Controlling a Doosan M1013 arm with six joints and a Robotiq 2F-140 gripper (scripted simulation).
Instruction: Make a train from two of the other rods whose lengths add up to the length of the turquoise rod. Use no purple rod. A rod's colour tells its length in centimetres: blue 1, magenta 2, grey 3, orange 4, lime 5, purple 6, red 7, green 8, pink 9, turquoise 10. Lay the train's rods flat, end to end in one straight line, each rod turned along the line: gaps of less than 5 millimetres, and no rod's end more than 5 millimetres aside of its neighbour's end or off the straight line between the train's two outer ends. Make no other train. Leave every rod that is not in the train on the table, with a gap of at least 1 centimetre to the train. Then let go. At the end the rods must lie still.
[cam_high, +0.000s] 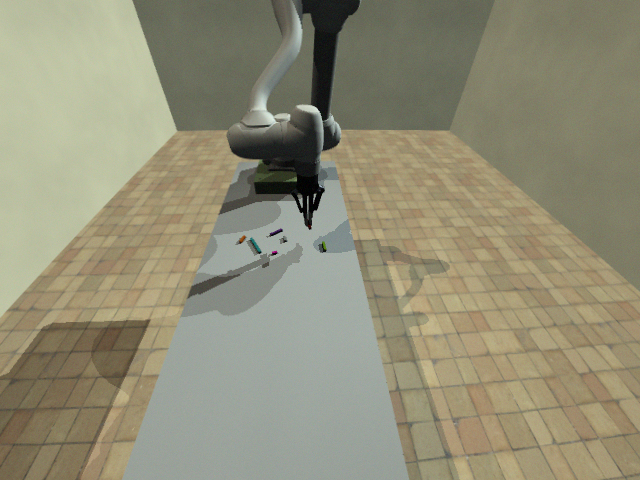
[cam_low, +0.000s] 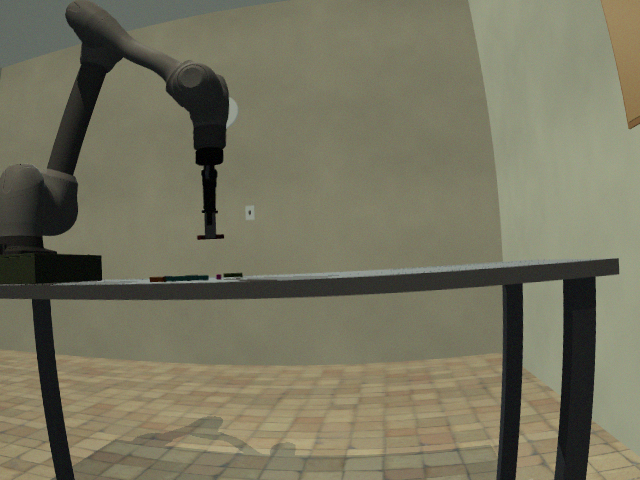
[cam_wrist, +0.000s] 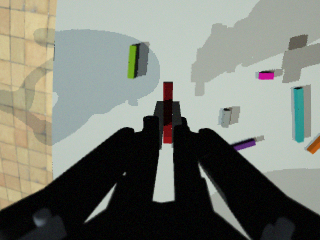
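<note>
Right now my hand is 1 cm past the grey rod, 10 cm to the left of it and 13 cm above it. From my hand the other things lie so: red rod: 3 cm below; then lime rod: 3 cm ahead, 7 cm to the left, 13 cm below; then purple rod: 5 cm behind, 15 cm to the right, 13 cm below.
</note>
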